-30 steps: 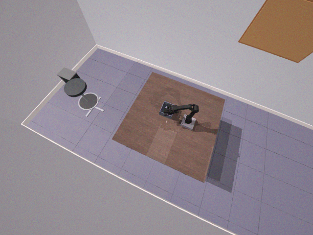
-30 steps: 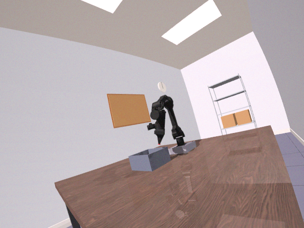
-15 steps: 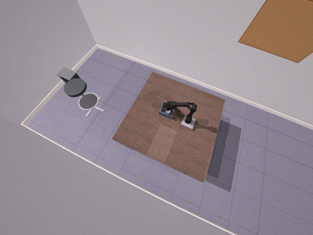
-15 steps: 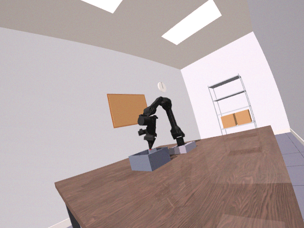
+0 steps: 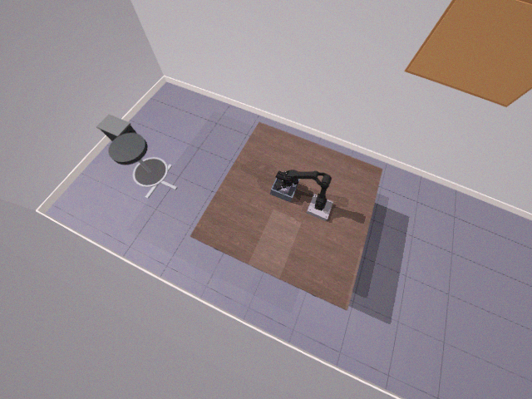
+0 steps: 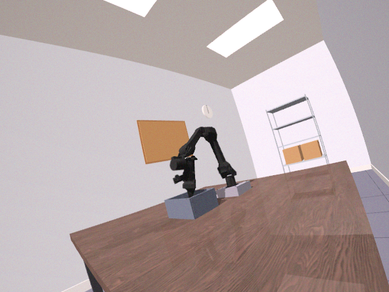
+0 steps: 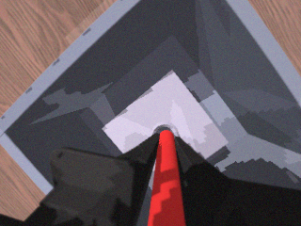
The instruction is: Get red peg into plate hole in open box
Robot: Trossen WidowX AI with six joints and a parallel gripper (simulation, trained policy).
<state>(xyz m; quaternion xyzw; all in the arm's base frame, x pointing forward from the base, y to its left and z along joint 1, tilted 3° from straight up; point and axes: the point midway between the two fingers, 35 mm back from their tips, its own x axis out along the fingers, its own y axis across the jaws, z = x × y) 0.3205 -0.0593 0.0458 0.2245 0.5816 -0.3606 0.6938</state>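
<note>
Now: gripper tip 20 mm above the plate. The rest, counted from my gripper tip: grey box (40 mm below); then red peg (20 mm above, 10 mm to the left).
</note>
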